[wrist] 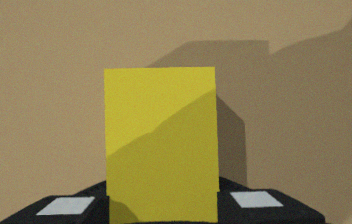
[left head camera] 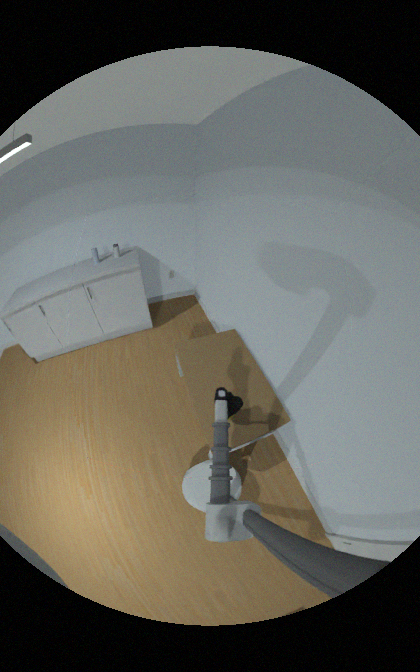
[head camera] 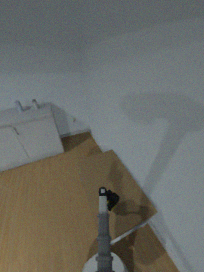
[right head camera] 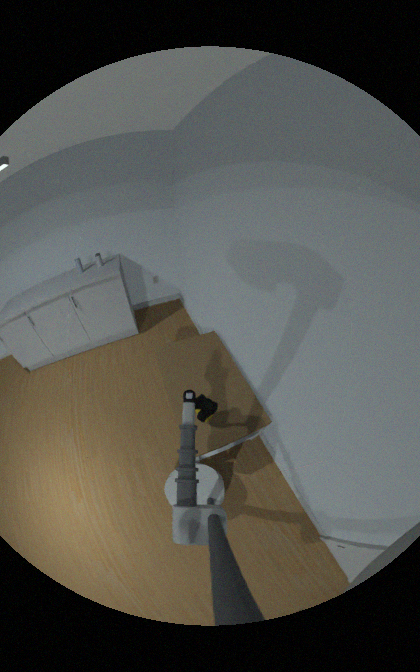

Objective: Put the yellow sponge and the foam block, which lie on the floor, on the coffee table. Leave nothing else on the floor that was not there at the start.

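Places are measured from the robot's base along level axes (x ahead, y left, z up), in centimetres.
Where they show: gripper, fingertip midpoint: (wrist: 164,189).
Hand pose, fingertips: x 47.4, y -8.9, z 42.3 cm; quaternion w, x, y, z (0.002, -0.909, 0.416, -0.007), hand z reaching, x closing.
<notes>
After its pixels a point has its place.
The yellow sponge (wrist: 162,135) @(x 50.7, y -5.9, z 46.8 cm) (right head camera: 208,419) @(x 44.9, y -9.0, z 44.7 cm) is upright between the two black fingers in the wrist view. My gripper (wrist: 164,189) @(x 47.4, y -8.9, z 42.3 cm) (head camera: 112,200) (left head camera: 233,404) (right head camera: 205,407) is shut on it and points down over the coffee table (wrist: 50,85) @(x 47.9, y 2.8, z 42.3 cm) (head camera: 95,170) @(x 88.5, y 8.1, z 42.3 cm) (left head camera: 205,355) (right head camera: 190,355) @(x 96.7, y 3.5, z 42.3 cm). The sponge's shadow lies close beside it on the brown table top; whether its underside touches the top is hidden. The foam block does not show in these views.
A white cabinet (head camera: 35,142) @(x 145.6, y 111.1, z 42.7 cm) (left head camera: 117,300) (right head camera: 102,310) @(x 149.5, y 102.4, z 48.7 cm) with two small cylinders on top stands at the far left. The wall (left head camera: 320,400) runs along the table's right side. My round white base (left head camera: 200,487) (right head camera: 207,482) @(x 5.4, y -8.8, z 18.7 cm) is near the table's white-edged near side.
</notes>
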